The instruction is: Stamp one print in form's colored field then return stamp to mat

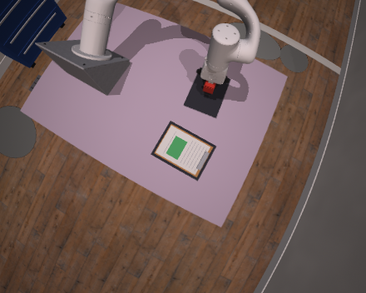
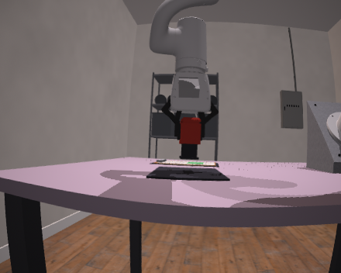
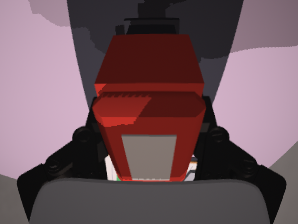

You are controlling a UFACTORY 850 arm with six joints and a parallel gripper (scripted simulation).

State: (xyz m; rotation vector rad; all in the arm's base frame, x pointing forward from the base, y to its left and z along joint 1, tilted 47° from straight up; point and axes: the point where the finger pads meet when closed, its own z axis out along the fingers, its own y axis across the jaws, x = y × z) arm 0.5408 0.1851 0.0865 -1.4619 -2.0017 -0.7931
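Now: the form 80 mm ahead of my hand, 310 mm to the right of it and 100 mm below it. Also, from my hand: dark mat 100 mm below; red stamp 20 mm below.
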